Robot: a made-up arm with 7 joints. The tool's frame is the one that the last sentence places.
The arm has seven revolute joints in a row. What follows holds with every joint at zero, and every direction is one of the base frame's. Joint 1 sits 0.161 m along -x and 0.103 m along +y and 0.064 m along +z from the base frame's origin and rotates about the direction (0.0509, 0.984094, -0.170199). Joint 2 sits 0.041 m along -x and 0.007 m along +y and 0.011 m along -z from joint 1 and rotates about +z. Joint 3 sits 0.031 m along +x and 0.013 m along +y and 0.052 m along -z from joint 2 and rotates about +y. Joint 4 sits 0.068 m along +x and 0.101 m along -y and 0.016 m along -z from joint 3 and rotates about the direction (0.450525, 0.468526, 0.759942). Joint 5 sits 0.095 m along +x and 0.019 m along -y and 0.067 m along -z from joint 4 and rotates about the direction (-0.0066, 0.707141, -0.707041). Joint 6 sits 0.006 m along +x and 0.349 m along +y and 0.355 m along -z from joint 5 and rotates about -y. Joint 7 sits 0.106 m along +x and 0.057 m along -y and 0.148 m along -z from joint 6 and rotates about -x. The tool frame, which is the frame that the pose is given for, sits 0.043 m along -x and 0.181 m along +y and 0.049 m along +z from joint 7; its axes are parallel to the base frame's.
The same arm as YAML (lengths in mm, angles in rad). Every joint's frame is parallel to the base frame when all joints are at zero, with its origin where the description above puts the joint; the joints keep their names.
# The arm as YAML. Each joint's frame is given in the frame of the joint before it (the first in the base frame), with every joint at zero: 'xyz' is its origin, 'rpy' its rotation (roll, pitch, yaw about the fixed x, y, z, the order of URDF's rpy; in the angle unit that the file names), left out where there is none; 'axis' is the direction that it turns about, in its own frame. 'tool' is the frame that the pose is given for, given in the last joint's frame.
units:
  length: mm
  angle: rad
joints:
  - name: joint 1
    type: revolute
    origin:
      xyz: [-161.0, 103.0, 64.0]
    axis: [0.0509, 0.984094, -0.170199]
  - name: joint 2
    type: revolute
    origin:
      xyz: [-41.0, 7.0, -11.0]
    axis: [0.0, 0.0, 1.0]
  - name: joint 3
    type: revolute
    origin:
      xyz: [31.0, 13.0, -52.0]
    axis: [0.0, 1.0, 0.0]
  - name: joint 4
    type: revolute
    origin:
      xyz: [68.0, -101.0, -16.0]
    axis: [0.450525, 0.468526, 0.759942]
  - name: joint 5
    type: revolute
    origin:
      xyz: [95.0, -19.0, -67.0]
    axis: [-0.0066, 0.707141, -0.707041]
  - name: joint 6
    type: revolute
    origin:
      xyz: [6.0, 349.0, -355.0]
    axis: [0.0, -1.0, 0.0]
  - name: joint 7
    type: revolute
    origin:
      xyz: [106.0, -57.0, -148.0]
    axis: [-1.0, 0.0, 0.0]
tool:
  origin:
    xyz: [-43.0, 181.0, 49.0]

